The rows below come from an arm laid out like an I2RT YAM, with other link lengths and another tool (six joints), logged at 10 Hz.
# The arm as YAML. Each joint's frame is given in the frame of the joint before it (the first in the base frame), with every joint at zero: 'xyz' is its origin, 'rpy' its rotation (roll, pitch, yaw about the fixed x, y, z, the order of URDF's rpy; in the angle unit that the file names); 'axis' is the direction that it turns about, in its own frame. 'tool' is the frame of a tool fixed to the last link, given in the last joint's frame.
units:
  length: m
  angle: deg
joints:
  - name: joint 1
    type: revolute
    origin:
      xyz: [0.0, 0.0, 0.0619]
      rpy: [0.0, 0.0, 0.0]
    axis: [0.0, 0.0, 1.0]
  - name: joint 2
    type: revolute
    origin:
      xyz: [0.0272, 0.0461, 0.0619]
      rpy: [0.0, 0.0, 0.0]
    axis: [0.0, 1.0, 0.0]
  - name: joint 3
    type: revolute
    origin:
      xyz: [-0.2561, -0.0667, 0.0]
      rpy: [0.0, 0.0, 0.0]
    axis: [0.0, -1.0, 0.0]
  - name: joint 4
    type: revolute
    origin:
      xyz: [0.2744, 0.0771, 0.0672]
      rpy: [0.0, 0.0, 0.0]
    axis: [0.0, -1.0, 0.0]
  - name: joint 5
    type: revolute
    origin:
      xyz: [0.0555, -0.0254, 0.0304]
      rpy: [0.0, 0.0, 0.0]
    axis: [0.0, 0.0, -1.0]
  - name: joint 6
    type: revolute
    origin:
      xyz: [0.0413, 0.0, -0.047]
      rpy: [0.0, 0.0, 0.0]
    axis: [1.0, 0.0, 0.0]
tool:
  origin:
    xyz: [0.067, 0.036, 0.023]
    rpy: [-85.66, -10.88, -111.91]
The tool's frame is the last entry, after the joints.
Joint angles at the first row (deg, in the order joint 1, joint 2, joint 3, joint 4, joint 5, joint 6):
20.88 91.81 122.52 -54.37 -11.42 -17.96
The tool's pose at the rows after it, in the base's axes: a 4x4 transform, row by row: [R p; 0 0 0 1], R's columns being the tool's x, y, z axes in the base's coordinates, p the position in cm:
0.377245 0.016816 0.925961 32.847; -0.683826 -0.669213 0.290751 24.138; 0.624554 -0.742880 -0.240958 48.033; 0 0 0 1
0.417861 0.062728 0.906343 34.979; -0.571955 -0.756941 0.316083 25.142; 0.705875 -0.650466 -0.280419 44.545; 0 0 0 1
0.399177 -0.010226 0.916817 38.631; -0.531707 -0.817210 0.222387 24.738; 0.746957 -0.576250 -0.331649 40.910; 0 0 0 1
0.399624 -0.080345 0.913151 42.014; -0.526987 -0.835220 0.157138 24.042; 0.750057 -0.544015 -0.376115 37.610; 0 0 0 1
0.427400 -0.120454 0.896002 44.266; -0.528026 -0.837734 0.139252 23.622; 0.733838 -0.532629 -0.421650 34.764; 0 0 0 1
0.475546 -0.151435 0.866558 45.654; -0.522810 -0.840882 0.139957 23.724; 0.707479 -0.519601 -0.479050 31.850; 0 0 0 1
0.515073 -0.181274 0.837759 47.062; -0.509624 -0.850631 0.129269 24.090; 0.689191 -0.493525 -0.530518 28.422; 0 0 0 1
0.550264 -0.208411 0.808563 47.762; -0.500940 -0.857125 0.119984 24.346; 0.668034 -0.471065 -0.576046 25.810; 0 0 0 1
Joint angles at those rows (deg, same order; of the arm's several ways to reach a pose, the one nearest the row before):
22.94 95.64 122.52 -54.41 -11.42 -27.75
23.14 100.09 122.52 -54.39 -11.07 -35.55
21.93 104.90 122.54 -53.50 -6.24 -37.65
20.03 109.54 122.54 -51.81 -4.47 -37.71
18.52 113.38 122.52 -50.74 -5.24 -37.69
17.89 117.01 122.52 -50.70 -6.44 -37.63
17.80 121.16 122.52 -50.02 -6.42 -37.69
17.82 124.16 122.52 -50.15 -6.46 -37.50

